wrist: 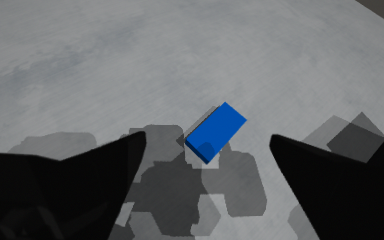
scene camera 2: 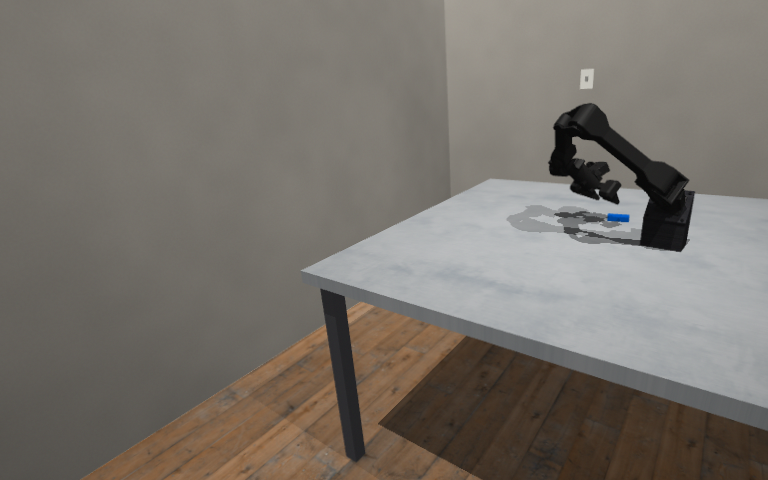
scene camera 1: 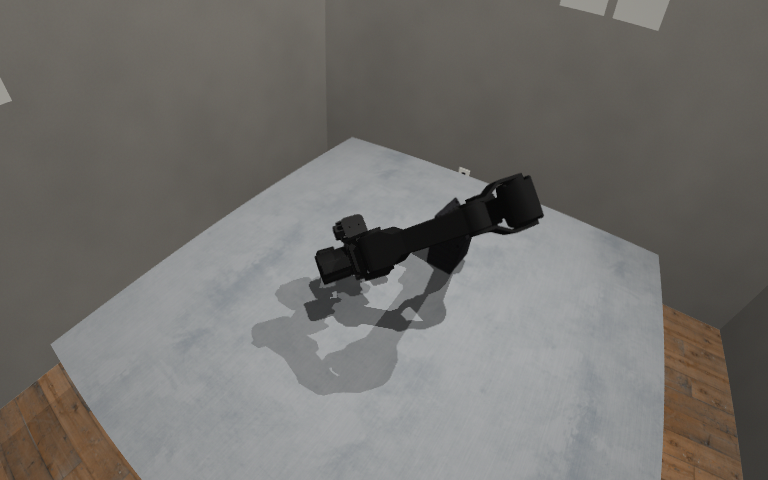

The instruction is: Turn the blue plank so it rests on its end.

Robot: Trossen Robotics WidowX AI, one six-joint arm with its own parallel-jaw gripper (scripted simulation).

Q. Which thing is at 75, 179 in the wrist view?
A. My gripper.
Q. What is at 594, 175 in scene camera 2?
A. My gripper.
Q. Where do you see a blue plank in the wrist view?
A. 208, 139
